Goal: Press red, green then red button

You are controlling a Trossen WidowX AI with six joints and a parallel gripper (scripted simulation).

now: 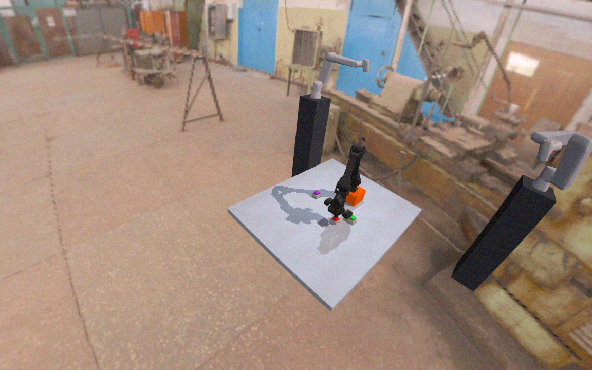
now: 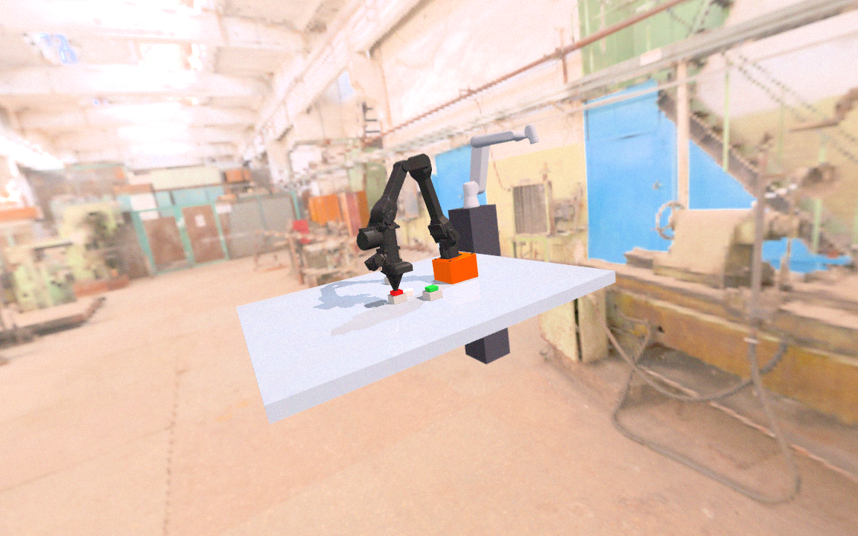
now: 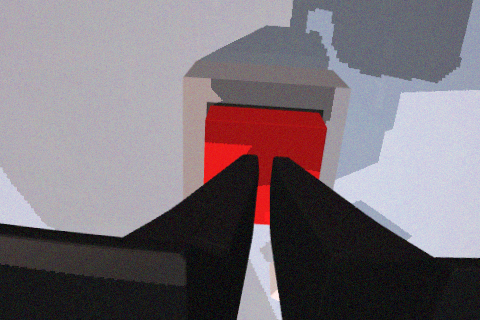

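My gripper tip is now 1 cm above the red button. The rest, counted from my gripper tip: small white block: 6 cm behind, 3 cm to the right, 3 cm below; green button: 9 cm behind, 7 cm to the left, 1 cm below; purple button: 25 cm to the right, 11 cm behind, 1 cm below.
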